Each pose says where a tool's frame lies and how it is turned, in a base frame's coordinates. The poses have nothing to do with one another.
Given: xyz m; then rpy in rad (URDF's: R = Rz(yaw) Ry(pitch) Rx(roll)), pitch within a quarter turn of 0, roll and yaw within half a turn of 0.
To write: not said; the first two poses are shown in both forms.
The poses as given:
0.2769, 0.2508, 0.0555, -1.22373, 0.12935, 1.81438
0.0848, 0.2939, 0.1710, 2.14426, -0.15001, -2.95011
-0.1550, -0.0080, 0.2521, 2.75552, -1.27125, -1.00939
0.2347, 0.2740, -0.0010, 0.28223, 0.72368, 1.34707
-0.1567, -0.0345, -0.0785, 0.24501, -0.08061, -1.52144
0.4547, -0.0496, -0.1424, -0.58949, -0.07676, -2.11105
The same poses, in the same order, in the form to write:
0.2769, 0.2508, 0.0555, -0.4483, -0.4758, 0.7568, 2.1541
0.0848, 0.2939, 0.1710, 0.0483, -0.8806, -0.4714, 2.9189
-0.1550, -0.0080, 0.2521, 0.6999, -0.5298, 0.4790, 2.2816
0.2347, 0.2740, -0.0010, -0.1765, 0.5427, 0.8212, 1.4309
-0.1567, -0.0345, -0.0785, 0.0879, -0.1635, -0.9826, 1.5290
0.4547, -0.0496, -0.1424, -0.1973, 0.2643, -0.9440, 2.1823

